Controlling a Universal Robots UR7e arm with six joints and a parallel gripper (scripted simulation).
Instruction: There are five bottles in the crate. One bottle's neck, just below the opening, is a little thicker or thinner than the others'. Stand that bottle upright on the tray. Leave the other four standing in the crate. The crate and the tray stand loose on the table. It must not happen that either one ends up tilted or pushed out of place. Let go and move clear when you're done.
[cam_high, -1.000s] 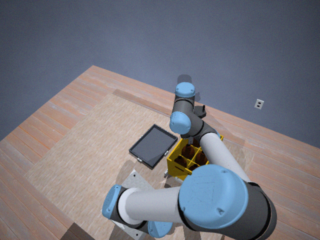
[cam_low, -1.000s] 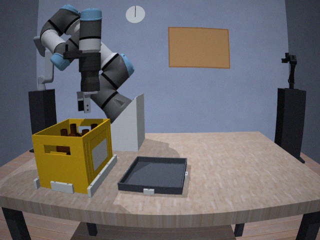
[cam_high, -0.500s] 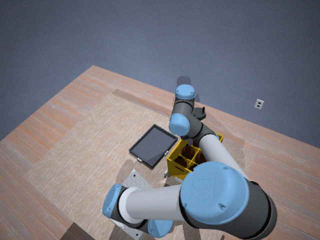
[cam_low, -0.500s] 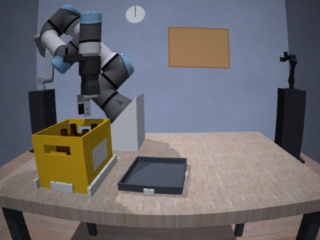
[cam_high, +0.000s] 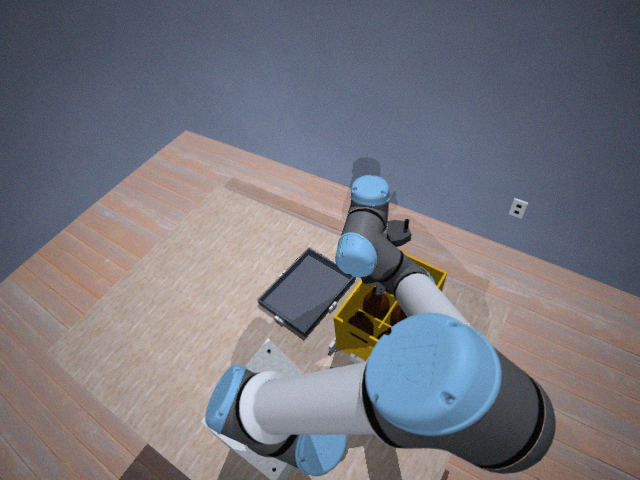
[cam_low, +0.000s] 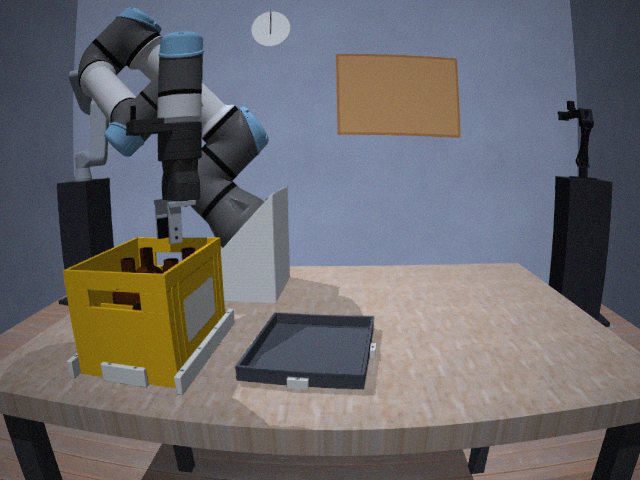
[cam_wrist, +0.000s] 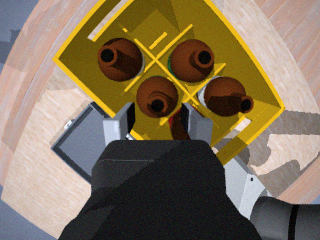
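The yellow crate lies 13 cm below my hand, 4 cm to the right of it and 1 cm ahead of it. Also, from my hand: dark tray: 23 cm to the left, 20 cm below, 5 cm behind; bottle: 13 cm below, 9 cm ahead, 1 cm to the left.
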